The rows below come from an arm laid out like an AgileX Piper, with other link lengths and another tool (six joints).
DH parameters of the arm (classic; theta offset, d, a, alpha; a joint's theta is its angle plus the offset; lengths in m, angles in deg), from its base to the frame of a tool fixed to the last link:
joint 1: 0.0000 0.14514 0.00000 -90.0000
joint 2: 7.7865 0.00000 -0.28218 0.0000
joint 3: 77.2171 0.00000 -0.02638 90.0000
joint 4: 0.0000 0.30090 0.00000 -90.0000
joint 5: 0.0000 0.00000 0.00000 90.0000
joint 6: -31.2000 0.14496 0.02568 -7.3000
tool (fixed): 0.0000 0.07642 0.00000 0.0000
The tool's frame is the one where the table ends.
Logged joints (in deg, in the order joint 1, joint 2, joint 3, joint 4, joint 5, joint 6), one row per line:
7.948, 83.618, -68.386, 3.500, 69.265, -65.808
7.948, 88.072, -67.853, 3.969, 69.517, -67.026
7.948, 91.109, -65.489, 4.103, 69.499, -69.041
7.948, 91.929, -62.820, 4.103, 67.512, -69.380
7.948, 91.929, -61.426, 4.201, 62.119, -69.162
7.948, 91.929, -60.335, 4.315, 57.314, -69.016
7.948, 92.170, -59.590, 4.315, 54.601, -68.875
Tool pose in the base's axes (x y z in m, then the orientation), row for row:
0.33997, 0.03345, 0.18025, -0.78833, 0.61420, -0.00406, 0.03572
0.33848, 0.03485, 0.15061, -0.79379, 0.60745, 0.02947, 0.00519
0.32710, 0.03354, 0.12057, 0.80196, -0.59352, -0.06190, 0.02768
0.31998, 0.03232, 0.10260, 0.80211, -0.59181, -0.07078, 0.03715
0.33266, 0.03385, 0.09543, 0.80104, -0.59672, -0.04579, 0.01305
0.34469, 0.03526, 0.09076, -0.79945, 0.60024, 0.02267, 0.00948
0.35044, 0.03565, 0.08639, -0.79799, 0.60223, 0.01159, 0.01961
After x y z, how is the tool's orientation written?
As a quaternion, x y z w.
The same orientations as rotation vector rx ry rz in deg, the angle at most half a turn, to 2 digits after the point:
-138.76, 108.11, -0.71
-142.41, 108.98, 5.29
141.86, -104.99, -10.95
141.06, -104.08, -12.45
143.00, -106.53, -8.17
-143.04, 107.40, 4.06
-141.87, 107.07, 2.06

